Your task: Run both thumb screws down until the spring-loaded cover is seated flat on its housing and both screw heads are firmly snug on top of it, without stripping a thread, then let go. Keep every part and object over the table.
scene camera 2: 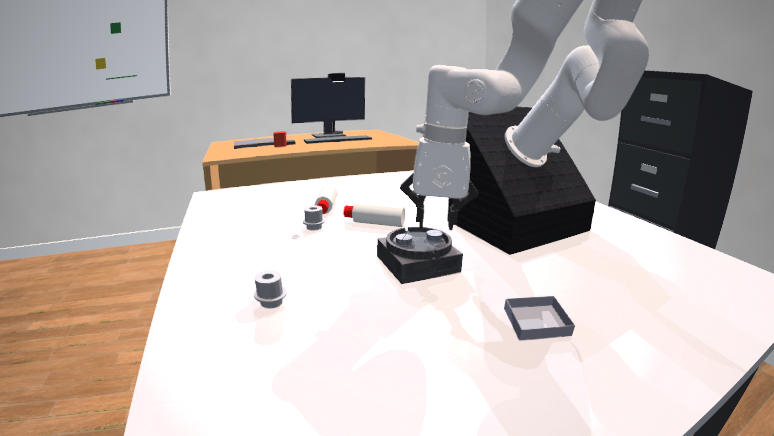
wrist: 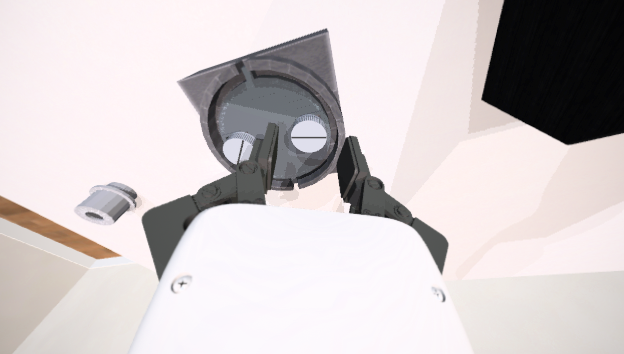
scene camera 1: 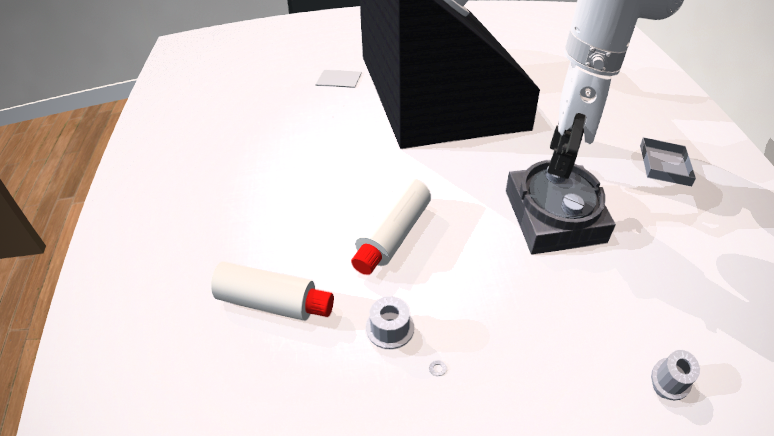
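Pixels of known places: gripper, fingertip midpoint: (scene camera 2: 435, 226) (wrist: 310, 145) (scene camera 1: 558, 162); arm's base, origin of the base link: (scene camera 2: 525, 147).
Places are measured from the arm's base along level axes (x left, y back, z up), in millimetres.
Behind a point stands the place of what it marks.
Note:
The dark square housing (scene camera 1: 574, 241) {x 136, y -403, z -191 mm} (scene camera 2: 430, 269) {x 194, y -342, z -187 mm} (wrist: 310, 55) {x 76, y -296, z -166 mm} has a round rim with the dark cover (scene camera 1: 545, 196) {x 101, y -346, z -157 mm} (wrist: 270, 102) {x 100, y -334, z -157 mm} inside it. One slotted silver screw (scene camera 1: 573, 203) {x 131, y -376, z -143 mm} (scene camera 2: 404, 238) {x 141, y -374, z -143 mm} (wrist: 236, 149) {x 129, y -373, z -144 mm} stands on the cover, partly behind a finger in the wrist view. The other screw (scene camera 1: 552, 177) {x 119, y -318, z -148 mm} (scene camera 2: 434, 234) {x 137, y -311, z -144 mm} (wrist: 308, 136) {x 128, y -308, z -144 mm} is partly hidden by a finger in scene camera 1. My gripper (scene camera 1: 560, 171) {x 129, y -306, z -131 mm} (scene camera 2: 436, 225) {x 129, y -306, z -131 mm} (wrist: 310, 145) {x 129, y -306, z -131 mm} is open and empty, its fingertips on either side above this second screw. I cannot tell whether the cover is flat.
A black robot base (scene camera 1: 460, 86) {x 12, y -157, z -98 mm} (scene camera 2: 547, 216) {x 138, y -23, z -135 mm} stands behind the housing. An open tray (scene camera 1: 667, 176) {x 366, y -279, z -195 mm} (scene camera 2: 547, 334) {x 431, y -253, z -199 mm}, two red-capped cylinders (scene camera 1: 262, 289) {x -272, y -464, z -159 mm} (scene camera 1: 403, 213) {x -96, y -357, z -161 mm}, two flanged bushings (scene camera 1: 389, 331) {x -128, y -529, z -161 mm} (scene camera 1: 673, 379) {x 183, y -641, z -159 mm} and a small ring (scene camera 1: 431, 368) {x -83, y -558, z -205 mm} lie around the table.

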